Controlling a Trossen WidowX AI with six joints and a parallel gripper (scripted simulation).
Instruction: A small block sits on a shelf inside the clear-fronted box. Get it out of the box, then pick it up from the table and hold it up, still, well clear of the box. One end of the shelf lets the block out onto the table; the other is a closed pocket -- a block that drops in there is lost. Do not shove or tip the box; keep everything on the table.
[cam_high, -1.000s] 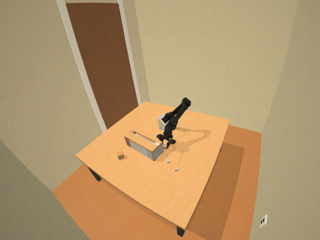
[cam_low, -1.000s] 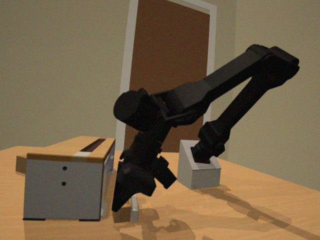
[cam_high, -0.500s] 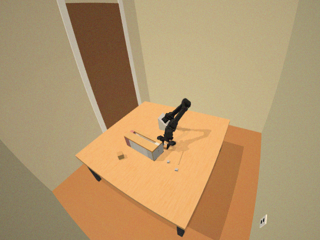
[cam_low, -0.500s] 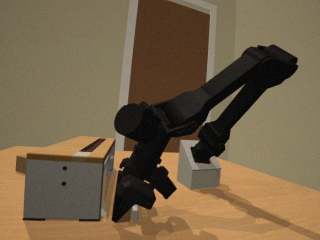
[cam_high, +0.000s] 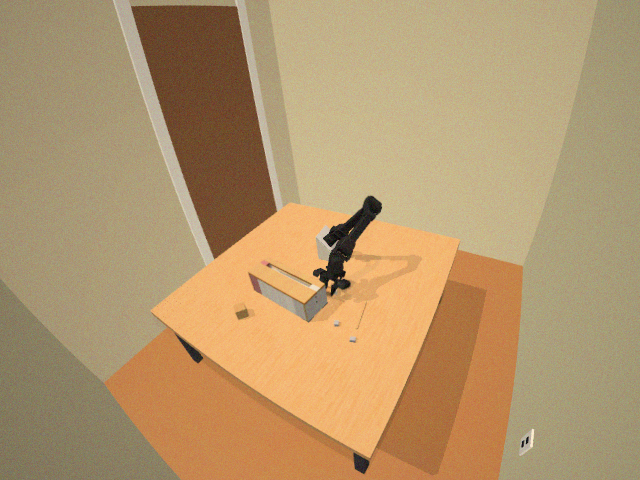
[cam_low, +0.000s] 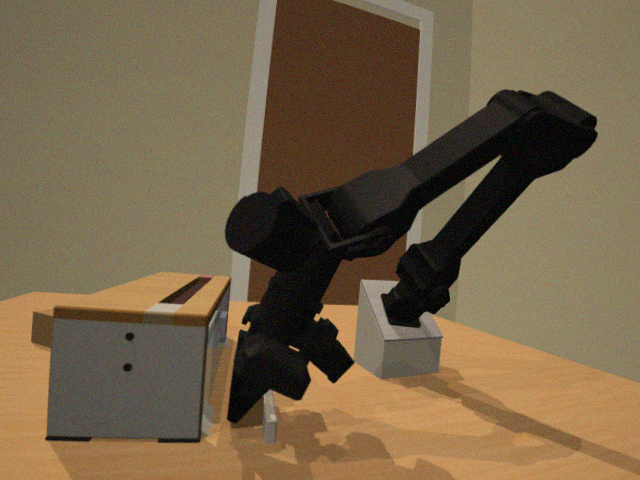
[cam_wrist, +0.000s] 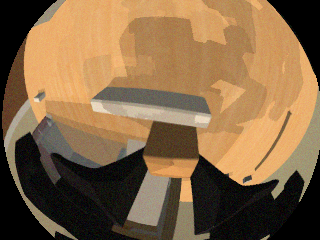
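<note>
Right now my gripper tip is 10 mm below the tan block and 10 mm past it. From my gripper tip the other things lie so: thin stick: 190 mm to the left, 30 mm ahead, 20 mm below; then box: 180 mm to the right, 40 mm ahead, 40 mm above; then brown block: 320 mm to the right, 290 mm ahead.
</note>
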